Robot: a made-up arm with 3 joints.
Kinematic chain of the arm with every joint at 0, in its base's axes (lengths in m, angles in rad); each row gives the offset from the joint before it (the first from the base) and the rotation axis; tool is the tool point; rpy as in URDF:
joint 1: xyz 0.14 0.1 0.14 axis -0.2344 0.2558 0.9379
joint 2: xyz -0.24 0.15 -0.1 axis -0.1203 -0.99 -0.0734
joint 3: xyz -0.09 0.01 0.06 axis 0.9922 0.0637 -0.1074
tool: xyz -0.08 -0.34 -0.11 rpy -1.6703 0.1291 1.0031
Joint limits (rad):
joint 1: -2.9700..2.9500
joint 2: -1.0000..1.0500
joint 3: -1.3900..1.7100
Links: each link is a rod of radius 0.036 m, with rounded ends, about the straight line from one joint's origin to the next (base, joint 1, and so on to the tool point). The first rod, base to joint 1, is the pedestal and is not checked.
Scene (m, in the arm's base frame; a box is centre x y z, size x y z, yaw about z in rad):
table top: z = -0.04
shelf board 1: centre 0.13 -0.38 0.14 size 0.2 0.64 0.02 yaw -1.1
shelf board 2: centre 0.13 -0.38 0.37 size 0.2 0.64 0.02 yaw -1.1
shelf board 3: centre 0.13 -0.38 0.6 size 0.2 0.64 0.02 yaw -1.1
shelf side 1: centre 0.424 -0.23 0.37 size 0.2 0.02 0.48 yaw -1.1
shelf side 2: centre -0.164 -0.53 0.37 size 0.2 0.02 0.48 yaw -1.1
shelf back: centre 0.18 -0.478 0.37 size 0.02 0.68 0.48 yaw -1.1
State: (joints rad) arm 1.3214 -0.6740 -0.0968
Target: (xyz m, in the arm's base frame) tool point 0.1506 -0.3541 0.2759
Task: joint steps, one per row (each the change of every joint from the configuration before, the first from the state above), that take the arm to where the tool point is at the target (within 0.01 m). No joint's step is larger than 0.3 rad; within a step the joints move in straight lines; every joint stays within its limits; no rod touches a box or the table.
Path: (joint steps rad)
1: 0.0014 -0.1562 0.1740
2: 0.0014 -0.1562 0.1740

